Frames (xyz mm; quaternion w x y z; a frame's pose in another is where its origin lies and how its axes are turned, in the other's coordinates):
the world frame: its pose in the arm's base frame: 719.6 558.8 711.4 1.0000 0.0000 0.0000 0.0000
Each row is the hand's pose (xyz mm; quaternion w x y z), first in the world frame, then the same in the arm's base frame.
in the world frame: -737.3 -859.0 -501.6 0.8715 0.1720 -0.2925 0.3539
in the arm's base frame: -17.7 -300.2 209.8 0.8715 0.1720 -0.2925 0.3539
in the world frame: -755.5 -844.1 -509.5 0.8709 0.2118 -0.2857 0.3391
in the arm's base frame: -35.9 -285.3 201.9 0.8709 0.2118 -0.2857 0.3391
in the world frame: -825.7 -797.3 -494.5 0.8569 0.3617 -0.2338 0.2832
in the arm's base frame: -106.1 -238.5 216.9 0.8569 0.3617 -0.2338 0.2832
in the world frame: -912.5 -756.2 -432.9 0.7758 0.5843 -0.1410 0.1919
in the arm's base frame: -192.9 -197.4 278.5 0.7758 0.5843 -0.1410 0.1919
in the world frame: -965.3 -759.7 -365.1 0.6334 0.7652 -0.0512 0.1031
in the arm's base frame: -245.7 -200.9 346.3 0.6334 0.7652 -0.0512 0.1031
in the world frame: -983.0 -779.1 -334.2 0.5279 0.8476 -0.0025 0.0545
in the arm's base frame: -263.4 -220.3 377.2 0.5279 0.8476 -0.0025 0.0545
